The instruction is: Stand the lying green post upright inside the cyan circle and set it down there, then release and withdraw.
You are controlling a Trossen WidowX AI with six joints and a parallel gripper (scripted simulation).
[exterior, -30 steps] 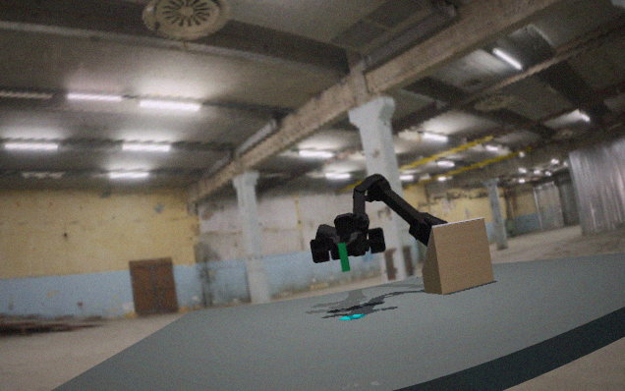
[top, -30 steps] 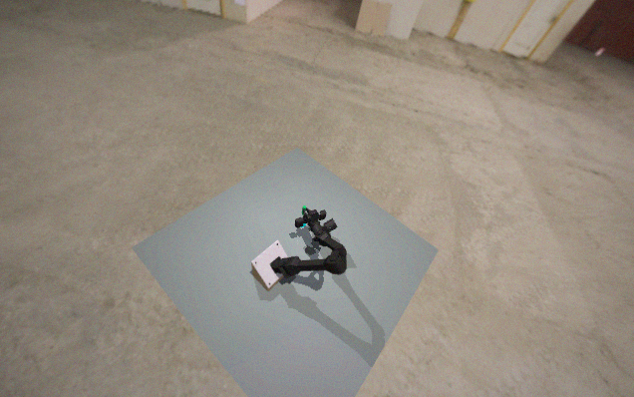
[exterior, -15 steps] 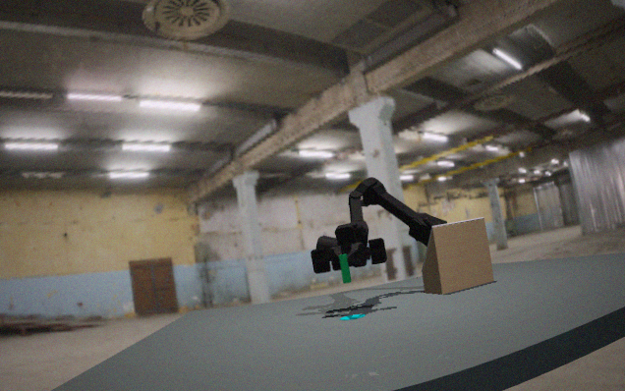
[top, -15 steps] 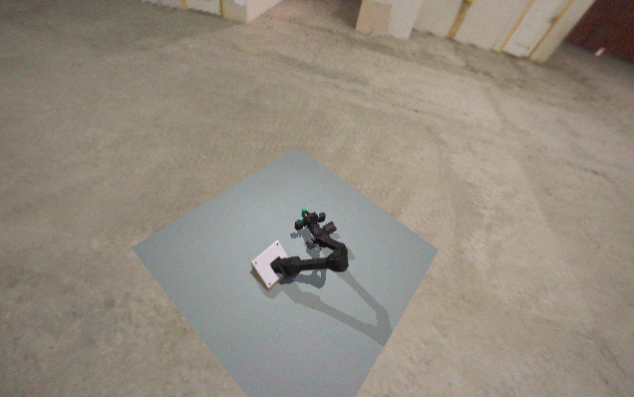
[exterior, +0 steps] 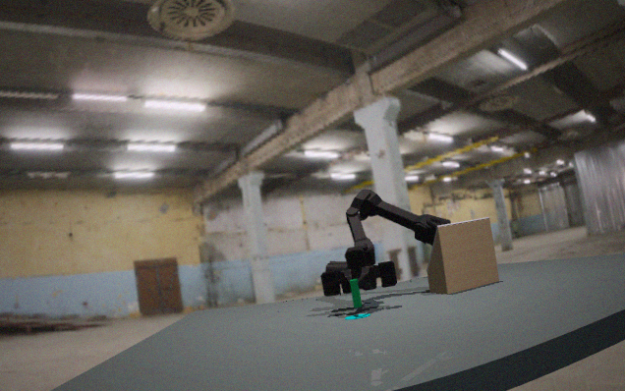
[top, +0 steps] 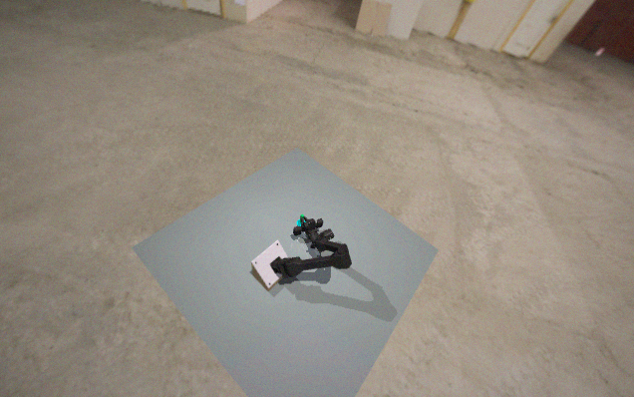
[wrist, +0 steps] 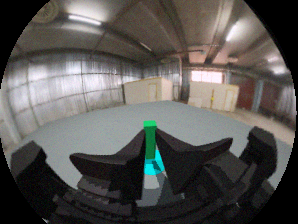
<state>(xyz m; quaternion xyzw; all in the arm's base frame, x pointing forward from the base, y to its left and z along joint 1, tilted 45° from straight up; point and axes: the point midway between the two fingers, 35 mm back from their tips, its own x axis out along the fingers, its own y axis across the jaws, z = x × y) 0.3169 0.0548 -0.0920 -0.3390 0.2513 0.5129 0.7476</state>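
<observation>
Right now the green post is 2 cm below my gripper tip. Also, from my gripper tip: cyan circle: 8 cm below.
</observation>
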